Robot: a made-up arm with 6 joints.
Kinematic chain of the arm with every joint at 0, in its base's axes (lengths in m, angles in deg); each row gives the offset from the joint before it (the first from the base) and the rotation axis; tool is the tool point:
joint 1: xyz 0 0 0.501 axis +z
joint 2: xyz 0 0 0 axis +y
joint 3: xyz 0 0 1.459 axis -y
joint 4: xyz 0 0 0 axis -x
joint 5: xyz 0.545 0 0 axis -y
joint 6: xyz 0 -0.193 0 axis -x
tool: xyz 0 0 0
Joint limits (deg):
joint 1: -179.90..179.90
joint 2: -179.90..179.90
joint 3: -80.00..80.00
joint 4: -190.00..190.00
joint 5: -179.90..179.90
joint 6: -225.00..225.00
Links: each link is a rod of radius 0.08 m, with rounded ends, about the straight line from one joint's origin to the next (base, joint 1, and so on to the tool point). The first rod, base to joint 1, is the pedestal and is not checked.
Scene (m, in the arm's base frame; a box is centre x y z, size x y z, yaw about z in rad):
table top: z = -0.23
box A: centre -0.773 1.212 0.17 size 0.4 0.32 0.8 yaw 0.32
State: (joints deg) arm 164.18 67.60 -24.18 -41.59 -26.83 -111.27
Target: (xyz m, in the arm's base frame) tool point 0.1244 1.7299 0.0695
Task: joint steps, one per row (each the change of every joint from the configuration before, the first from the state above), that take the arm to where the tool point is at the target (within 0.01 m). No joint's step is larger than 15 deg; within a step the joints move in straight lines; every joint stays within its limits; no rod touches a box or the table.
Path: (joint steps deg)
1: -1.57 -6.94 12.97 -3.18 7.47 -1.28
2: -1.58 -6.94 12.96 -3.18 7.47 -1.28
3: -1.57 -6.94 12.97 -3.18 7.47 -1.28
4: -1.58 -6.95 12.96 -3.18 7.46 -1.29
5: -1.57 -6.94 12.97 -3.18 7.47 -1.28
6: -12.89 11.04 -1.25 7.26 -7.47 1.28
7: -12.90 11.04 -1.24 7.27 -7.46 1.29
8: -12.89 11.04 -1.24 7.26 -7.47 1.28
9: -12.89 11.03 -1.25 7.26 -7.47 1.28
10: -12.90 11.04 -1.24 7.26 -7.47 1.28

